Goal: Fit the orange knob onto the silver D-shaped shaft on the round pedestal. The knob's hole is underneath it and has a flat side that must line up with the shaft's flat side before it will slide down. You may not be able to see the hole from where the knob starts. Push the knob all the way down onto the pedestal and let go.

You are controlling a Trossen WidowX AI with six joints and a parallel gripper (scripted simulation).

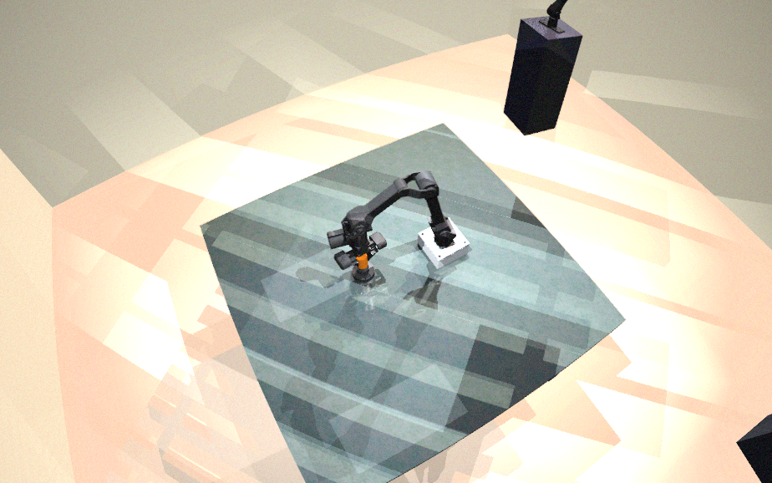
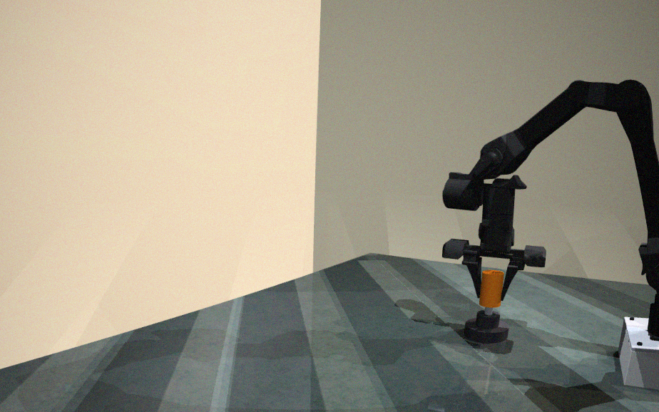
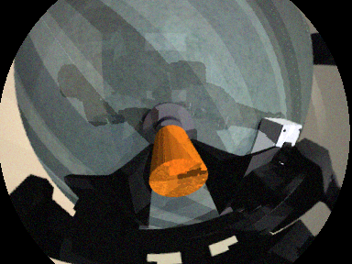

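My gripper tip is now 4 cm above the dark round pedestal. Round my gripper tip: orange knob (3 cm above).
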